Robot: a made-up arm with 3 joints. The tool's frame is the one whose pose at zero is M. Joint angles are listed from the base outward.
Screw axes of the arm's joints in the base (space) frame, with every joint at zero. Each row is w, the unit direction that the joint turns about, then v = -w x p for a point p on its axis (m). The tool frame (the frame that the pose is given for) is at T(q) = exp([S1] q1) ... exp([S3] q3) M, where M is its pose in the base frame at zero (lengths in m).
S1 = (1, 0, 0, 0, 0.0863, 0)
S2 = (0, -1, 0, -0.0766, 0, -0.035)
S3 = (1, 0, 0, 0, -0.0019, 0.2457)
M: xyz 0.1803 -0.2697 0.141 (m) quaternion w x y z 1 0 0 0
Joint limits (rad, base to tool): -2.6..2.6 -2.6..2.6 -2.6..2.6
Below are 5 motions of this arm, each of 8 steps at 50 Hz.
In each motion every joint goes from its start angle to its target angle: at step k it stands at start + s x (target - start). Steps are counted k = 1, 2, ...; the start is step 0. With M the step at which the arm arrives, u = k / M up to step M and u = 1 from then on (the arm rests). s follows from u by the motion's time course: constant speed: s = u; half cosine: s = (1 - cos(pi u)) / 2; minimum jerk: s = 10 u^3 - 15 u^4 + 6 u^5.
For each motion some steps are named. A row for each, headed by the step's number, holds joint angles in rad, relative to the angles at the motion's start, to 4 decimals.
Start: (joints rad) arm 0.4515 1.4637 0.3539
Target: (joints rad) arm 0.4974 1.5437 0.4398
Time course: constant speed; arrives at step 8
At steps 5, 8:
5: 0.0287 0.0500 0.0537
8: 0.0459 0.0800 0.0859

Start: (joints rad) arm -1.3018 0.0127 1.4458
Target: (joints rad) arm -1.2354 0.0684 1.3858
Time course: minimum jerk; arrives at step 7
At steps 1, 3, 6, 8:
1: 0.0015 0.0013 -0.0014
3: 0.0244 0.0205 -0.0221
6: 0.0649 0.0544 -0.0586
8: 0.0664 0.0557 -0.0600

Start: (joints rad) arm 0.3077 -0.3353 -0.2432
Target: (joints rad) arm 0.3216 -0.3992 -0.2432
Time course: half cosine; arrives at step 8
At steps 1, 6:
1: 0.0005 -0.0024 0.0000
6: 0.0119 -0.0545 0.0000

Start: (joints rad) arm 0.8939 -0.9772 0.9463
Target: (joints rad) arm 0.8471 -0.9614 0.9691
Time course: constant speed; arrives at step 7
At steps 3, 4, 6, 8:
3: -0.0201 0.0068 0.0098
4: -0.0267 0.0090 0.0130
6: -0.0401 0.0135 0.0195
8: -0.0468 0.0158 0.0228

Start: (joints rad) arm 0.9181 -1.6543 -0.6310
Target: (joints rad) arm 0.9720 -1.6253 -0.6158
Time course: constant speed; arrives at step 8
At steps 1, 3, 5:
1: 0.0067 0.0036 0.0019
3: 0.0202 0.0109 0.0057
5: 0.0337 0.0181 0.0095

